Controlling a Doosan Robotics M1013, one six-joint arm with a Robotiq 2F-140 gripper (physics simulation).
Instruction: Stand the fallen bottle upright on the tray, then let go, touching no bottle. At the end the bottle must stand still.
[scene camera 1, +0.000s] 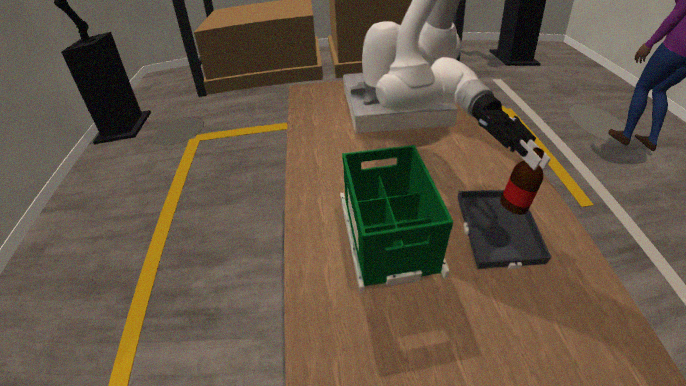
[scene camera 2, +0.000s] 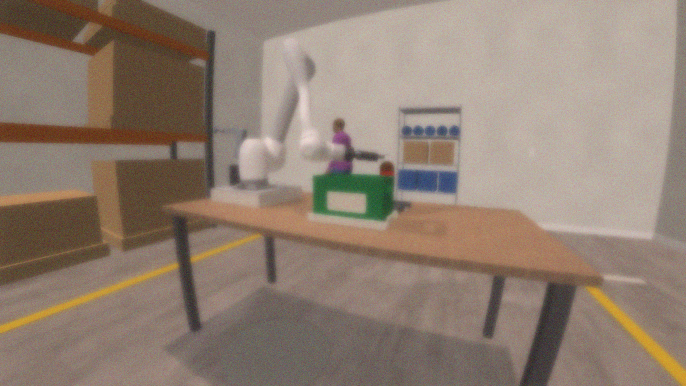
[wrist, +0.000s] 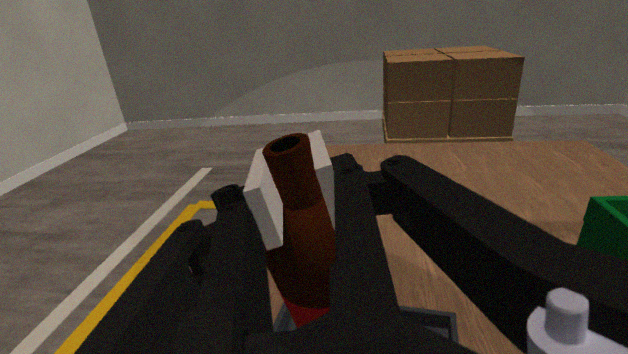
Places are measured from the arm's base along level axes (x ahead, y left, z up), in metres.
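Where they show: gripper, between the fingertips: (scene camera 1: 542, 164) (scene camera 2: 391, 159) (wrist: 295, 161); arm's base, origin of its link: (scene camera 2: 254, 188).
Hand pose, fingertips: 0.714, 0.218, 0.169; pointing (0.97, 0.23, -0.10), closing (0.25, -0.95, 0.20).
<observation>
Things, the pixels of their top centre, and the offset from my fingertips, as dx, dy, dz. "spot": a spot on its surface instead. Level surfaces: height alone.
- brown bottle with a red label, centre of its top: (wrist: 313, 134) (scene camera 1: 535, 151) (scene camera 2: 387, 154) -0.018, -0.016, +0.024
- dark grey tray, a spot on its surface: (scene camera 1: 530, 245) (scene camera 2: 398, 205) spot: +0.040, +0.029, -0.236
- green crate, centre of its top: (scene camera 1: 392, 184) (scene camera 2: 355, 175) -0.062, -0.329, -0.066
- wooden table, height of its surface: dz -0.241
The brown bottle with a red label (scene camera 1: 520, 192) (scene camera 2: 386, 170) (wrist: 305, 240) hangs neck up and looks close to upright. My gripper (scene camera 1: 535, 154) (scene camera 2: 382, 158) (wrist: 295, 161) is shut on its neck, with a pale fingertip on either side and the mouth showing above them in the wrist view. The gripper points nearly level. In scene camera 1's view the bottle's base is over the back right part of the dark grey tray (scene camera 1: 530, 245) (scene camera 2: 402, 205). Its shadow falls on the tray apart from the base, so it seems held above it. In scene camera 2's view the crate hides its lower part.
A green crate (scene camera 1: 407, 254) (scene camera 2: 354, 181) (wrist: 607, 227) with divided compartments stands left of the tray in scene camera 1's view, with white brackets at its foot. The wooden table (scene camera 1: 320, 310) (scene camera 2: 475, 235) carries both. A person (scene camera 1: 662, 85) (scene camera 2: 341, 145) stands beyond the table.
</observation>
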